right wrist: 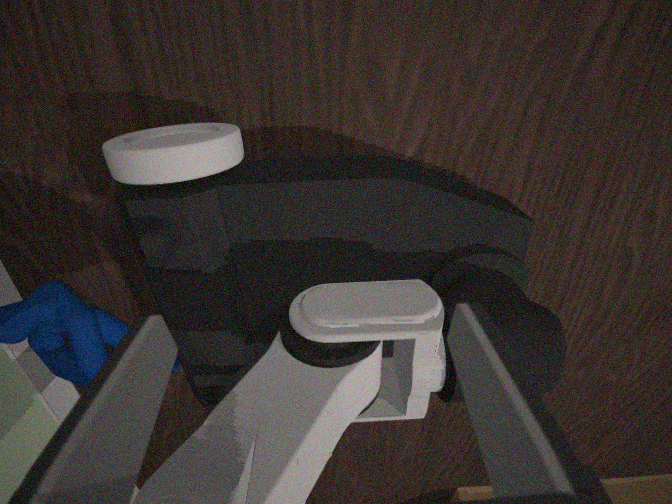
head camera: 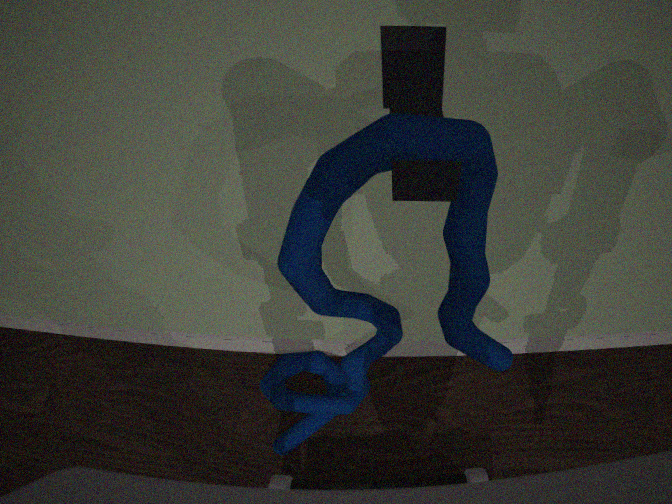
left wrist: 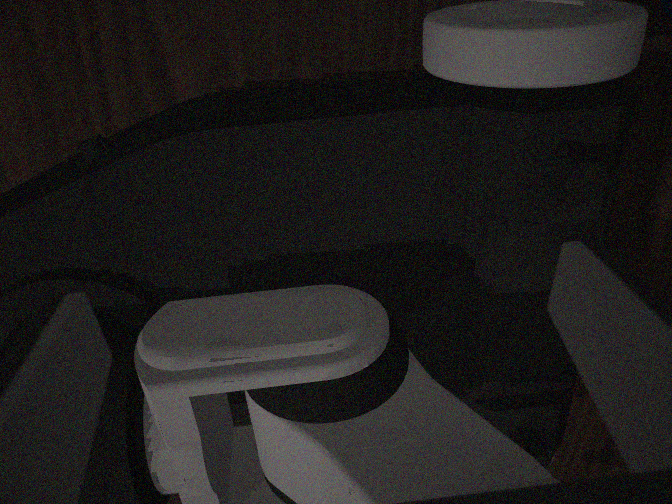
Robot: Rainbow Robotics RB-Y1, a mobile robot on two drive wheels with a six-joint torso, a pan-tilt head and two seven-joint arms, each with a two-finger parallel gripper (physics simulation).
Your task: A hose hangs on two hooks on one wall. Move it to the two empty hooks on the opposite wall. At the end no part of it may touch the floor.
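The blue hose [head camera: 379, 162] is draped over a dark hook [head camera: 426, 180] on the green wall, under a dark plate [head camera: 412, 67]. Its left side runs down into a loose coil on the wooden floor [head camera: 312, 390]. Its right end [head camera: 485, 349] hangs down to about the baseboard. A piece of the hose also shows at the left edge of the right wrist view [right wrist: 59, 333]. My left gripper [left wrist: 331, 374] is open and empty over my dark base. My right gripper [right wrist: 306, 401] is open and empty, apart from the hose. Neither gripper shows in the head view.
Only one hook shows in the head view. My own shadows fall on the green wall [head camera: 135, 189]. My grey base edge [head camera: 379, 488] runs along the bottom of the head view. White round parts of my body [right wrist: 173, 151] stand near both grippers.
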